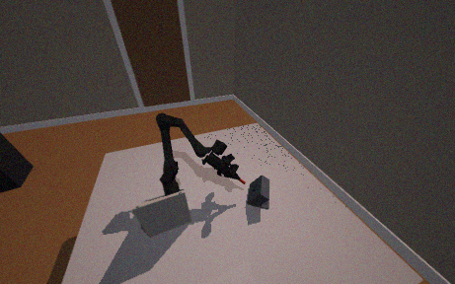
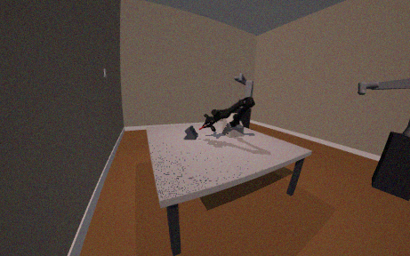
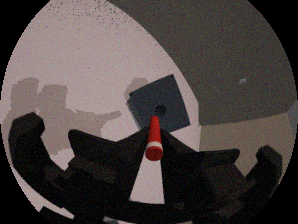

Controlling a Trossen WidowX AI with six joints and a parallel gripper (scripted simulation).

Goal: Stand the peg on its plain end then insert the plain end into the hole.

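The sloped panel lies 8 cm ahead of my gripper tip, 8 cm to the right of it and 6 cm below it. From my gripper tip the other things lie so: red peg 1 cm behind, 1 cm to the left, 1 cm above.
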